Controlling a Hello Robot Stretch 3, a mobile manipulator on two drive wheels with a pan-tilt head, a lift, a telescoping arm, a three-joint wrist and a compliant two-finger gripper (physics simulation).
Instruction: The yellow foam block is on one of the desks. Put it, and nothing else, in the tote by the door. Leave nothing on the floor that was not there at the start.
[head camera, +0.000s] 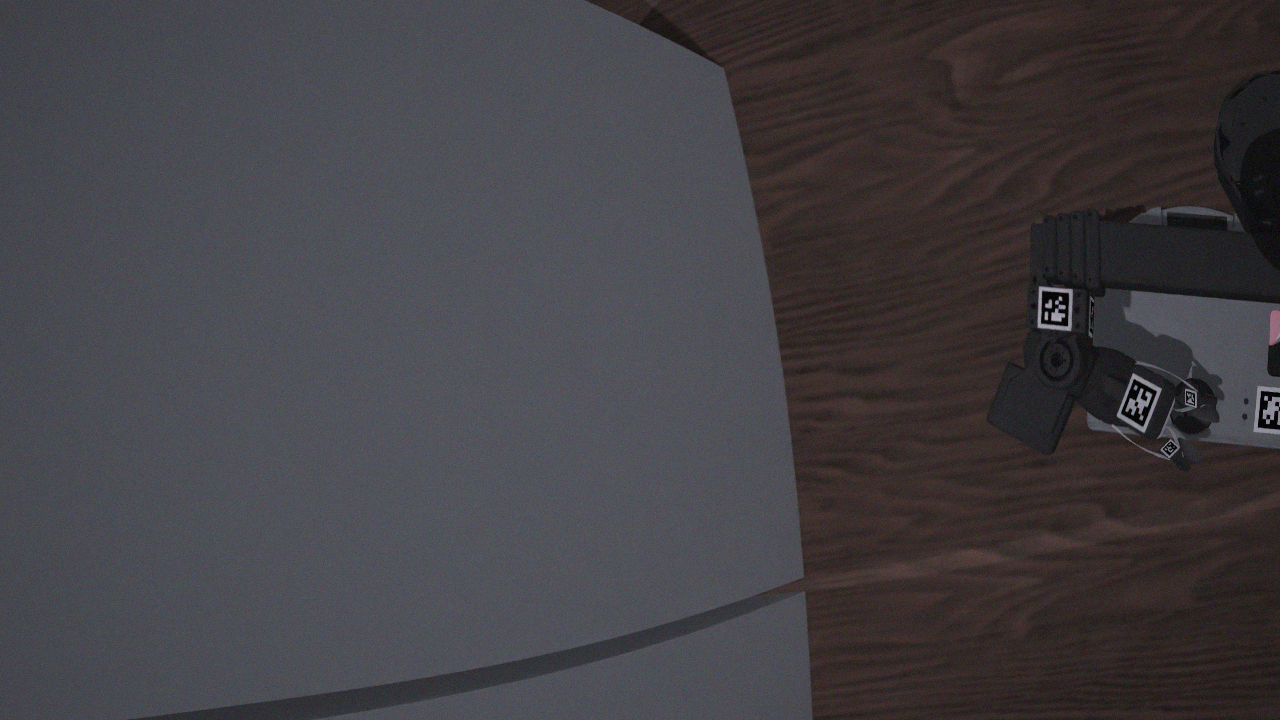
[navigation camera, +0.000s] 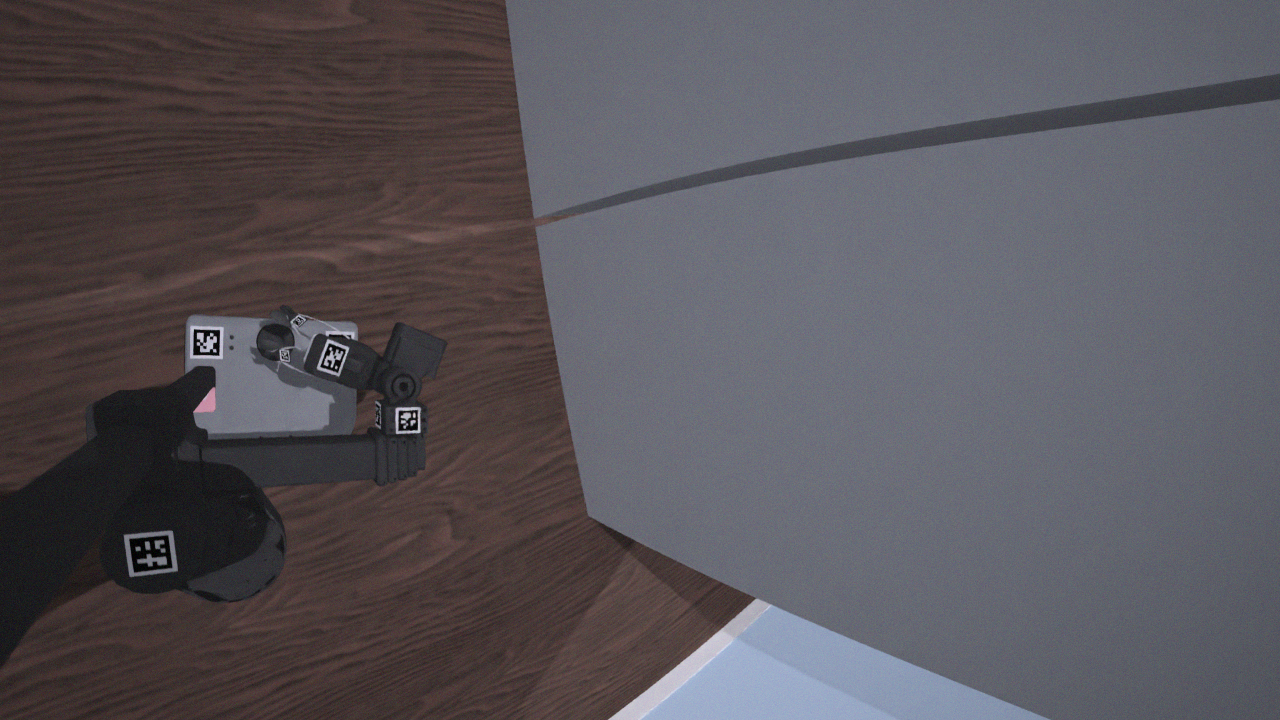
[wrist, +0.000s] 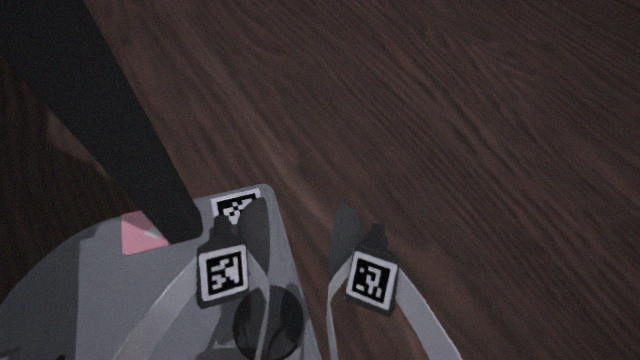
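Seen in the pictures: gripper, fingertip midpoint: (head camera: 1206, 437) (navigation camera: 268, 328) (wrist: 300, 226); robot's base at its link origin: (navigation camera: 275, 340) (wrist: 271, 339).
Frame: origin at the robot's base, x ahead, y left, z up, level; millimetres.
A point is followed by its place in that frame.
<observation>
My gripper (head camera: 1194, 436) {x 34, y 14, z 366 mm} (navigation camera: 276, 327) {x 34, y 14, z 366 mm} (wrist: 300, 226) {x 34, y 14, z 366 mm} is open, with its two fingers apart and no object between them. It is folded in over my grey base (head camera: 1154, 331) {x -90, y -70, z 160 mm} (navigation camera: 268, 394) {x -100, y 13, z 160 mm} (wrist: 105, 280) {x -150, y 93, z 160 mm}, and the wood floor shows past the fingers in the wrist view. A large grey desk top (head camera: 402, 313) {x -16, y -766, z 748 mm} (navigation camera: 895, 402) {x -21, y -768, z 976 mm} fills much of the head and navigation views, and its visible part bears no object. The yellow foam block and the tote do not show in these views.
A second grey surface (head camera: 733, 671) {x 450, y -636, z 238 mm} (navigation camera: 805, 62) {x 502, y -621, z 876 mm} lies beside the desk across a narrow gap. Dark wood floor (head camera: 939, 555) {x 273, y -420, z 0 mm} (navigation camera: 447, 268) {x 197, y -416, z 0 mm} (wrist: 450, 125) {x 472, y 294, z 0 mm} runs between my base and the desk edge. A light blue wall (navigation camera: 805, 671) {x -1307, y -1734, z 464 mm} with a white skirting board (navigation camera: 689, 667) {x -1372, y -1455, z 50 mm} stands beyond the desk's corner.
</observation>
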